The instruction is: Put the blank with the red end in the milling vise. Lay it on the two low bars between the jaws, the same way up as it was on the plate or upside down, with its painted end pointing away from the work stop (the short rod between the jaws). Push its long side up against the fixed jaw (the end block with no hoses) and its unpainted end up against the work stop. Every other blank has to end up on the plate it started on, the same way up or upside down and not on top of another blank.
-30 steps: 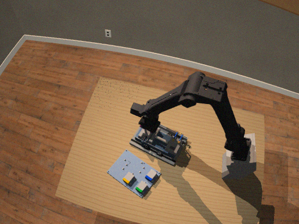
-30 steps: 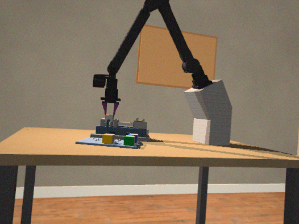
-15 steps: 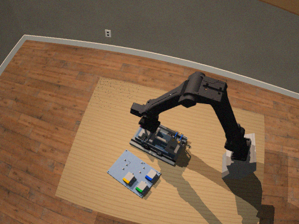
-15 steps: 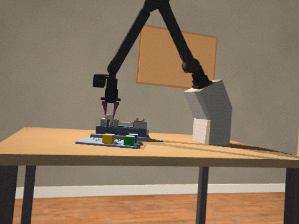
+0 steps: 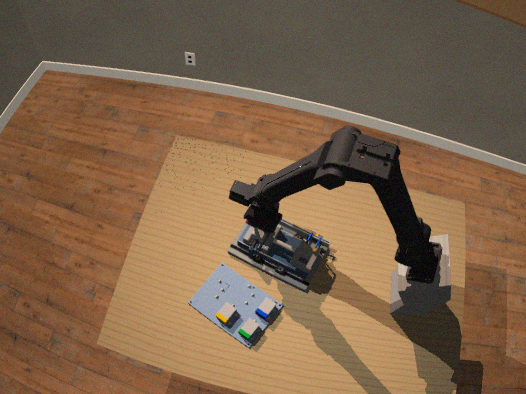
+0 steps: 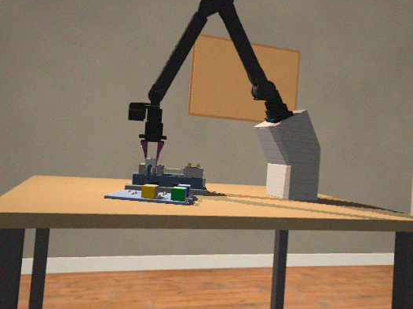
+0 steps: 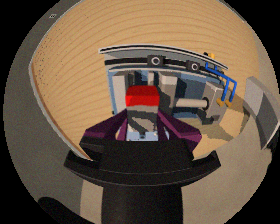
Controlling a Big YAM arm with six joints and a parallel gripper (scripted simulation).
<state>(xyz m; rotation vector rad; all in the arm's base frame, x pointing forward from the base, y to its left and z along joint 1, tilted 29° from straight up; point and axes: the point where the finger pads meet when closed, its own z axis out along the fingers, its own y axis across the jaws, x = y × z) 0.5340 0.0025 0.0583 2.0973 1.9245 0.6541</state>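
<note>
Now: the red-ended blank 20 mm below my hand. From my hand the other things lie so: blue-ended blank 120 mm behind, 220 mm to the left, 90 mm below; then milling vise 70 mm behind, 80 mm below; then grey block with hoses 170 mm behind, 10 mm to the left, 40 mm below.
</note>
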